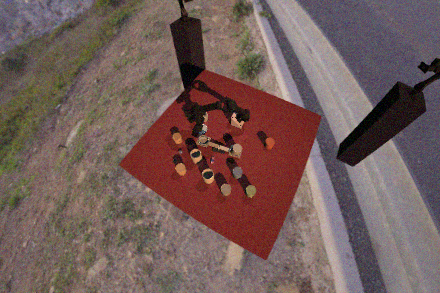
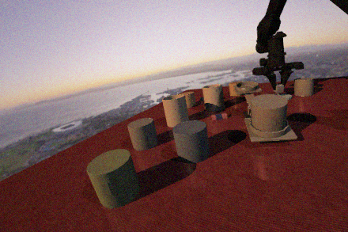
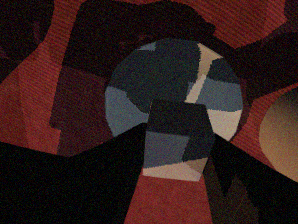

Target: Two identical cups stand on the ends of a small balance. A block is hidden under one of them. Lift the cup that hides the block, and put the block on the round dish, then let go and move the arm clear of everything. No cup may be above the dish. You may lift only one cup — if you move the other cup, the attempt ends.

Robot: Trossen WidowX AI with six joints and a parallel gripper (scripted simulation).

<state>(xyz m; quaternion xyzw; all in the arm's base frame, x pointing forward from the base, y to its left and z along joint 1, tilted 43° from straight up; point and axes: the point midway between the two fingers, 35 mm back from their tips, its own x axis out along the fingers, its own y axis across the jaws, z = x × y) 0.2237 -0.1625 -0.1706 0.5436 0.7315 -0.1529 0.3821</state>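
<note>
My gripper tip is now 3 cm above the round dish. Round my gripper tip: olive cup: 61 cm to the left, 26 cm ahead; red-and-blue piece: 24 cm to the left, 20 cm ahead, 3 cm below.
</note>
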